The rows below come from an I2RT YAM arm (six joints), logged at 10 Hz.
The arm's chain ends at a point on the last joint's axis. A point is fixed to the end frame.
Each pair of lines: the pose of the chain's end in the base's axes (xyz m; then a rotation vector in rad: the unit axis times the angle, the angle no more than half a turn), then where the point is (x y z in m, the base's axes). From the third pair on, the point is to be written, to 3 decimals.
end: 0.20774 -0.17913 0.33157 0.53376 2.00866 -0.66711
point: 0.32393 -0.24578 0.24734
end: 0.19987 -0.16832 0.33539 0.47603 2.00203 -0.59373
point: 0.32273 -0.22461 0.25309
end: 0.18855 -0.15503 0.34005 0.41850 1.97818 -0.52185
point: 0.318 -0.201 0.262
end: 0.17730 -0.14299 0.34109 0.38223 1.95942 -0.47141
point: 0.311 -0.182 0.266
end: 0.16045 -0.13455 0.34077 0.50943 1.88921 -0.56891
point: 0.291 -0.193 0.273
